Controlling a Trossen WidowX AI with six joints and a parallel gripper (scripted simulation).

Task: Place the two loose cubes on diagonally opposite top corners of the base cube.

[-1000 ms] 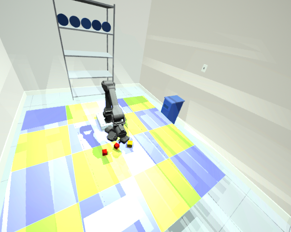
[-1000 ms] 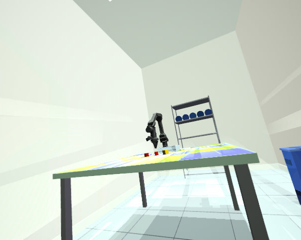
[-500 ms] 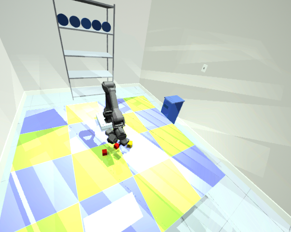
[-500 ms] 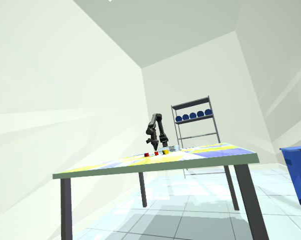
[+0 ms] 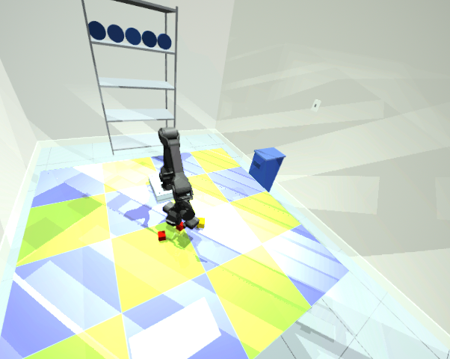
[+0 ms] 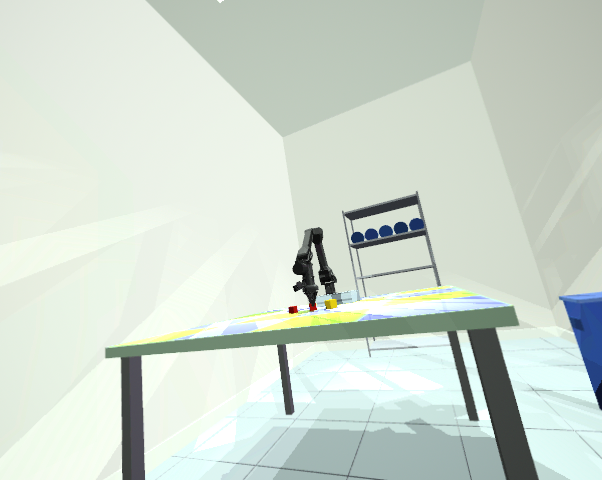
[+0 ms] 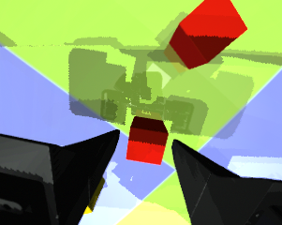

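Now: the yellow base cube 100 mm to the left of my gripper tip and 20 mm ahead of it.
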